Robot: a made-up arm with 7 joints.
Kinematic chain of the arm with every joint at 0, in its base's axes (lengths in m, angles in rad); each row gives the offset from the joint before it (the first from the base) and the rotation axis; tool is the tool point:
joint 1: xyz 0 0 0.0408 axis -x
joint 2: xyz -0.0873 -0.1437 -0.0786 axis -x
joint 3: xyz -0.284 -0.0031 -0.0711 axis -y
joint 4: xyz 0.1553 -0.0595 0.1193 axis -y
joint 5: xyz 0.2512 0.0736 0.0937 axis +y
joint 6: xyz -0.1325 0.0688 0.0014 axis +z
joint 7: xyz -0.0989 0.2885 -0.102 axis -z
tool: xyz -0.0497 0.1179 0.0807
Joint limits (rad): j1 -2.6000..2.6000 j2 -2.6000..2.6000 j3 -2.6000..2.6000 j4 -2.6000..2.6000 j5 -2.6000..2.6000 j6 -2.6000..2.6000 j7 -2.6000..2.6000
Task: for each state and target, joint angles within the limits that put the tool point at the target. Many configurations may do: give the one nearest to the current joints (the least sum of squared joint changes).
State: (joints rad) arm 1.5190 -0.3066 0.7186 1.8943 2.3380 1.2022 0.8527
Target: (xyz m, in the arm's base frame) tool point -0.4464 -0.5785 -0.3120
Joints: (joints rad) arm 1.3234 -0.2812 1.3062 2.5392 2.0654 1.2122 0.7597
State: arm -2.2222 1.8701 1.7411 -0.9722 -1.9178 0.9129 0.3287
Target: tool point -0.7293 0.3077 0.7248
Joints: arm -2.3880 2.1988 2.1808 -0.1534 -2.6000 0.8170 0.2975
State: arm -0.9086 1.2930 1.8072 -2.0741 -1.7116 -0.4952 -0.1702
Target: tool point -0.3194 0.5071 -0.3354
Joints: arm -1.1840 1.2779 1.7302 -2.2971 -1.6594 -0.2822 -0.1904
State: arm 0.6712 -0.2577 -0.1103 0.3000 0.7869 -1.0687 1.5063
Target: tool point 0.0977 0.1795 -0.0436
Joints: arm 0.7325 -0.1109 -0.0852 0.2952 0.8323 -0.7194 1.3709
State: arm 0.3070 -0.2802 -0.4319 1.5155 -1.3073 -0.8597 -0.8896
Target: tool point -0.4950 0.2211 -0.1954
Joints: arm 0.7648 0.3640 -0.0444 2.0428 -1.4330 -1.1566 -0.7493
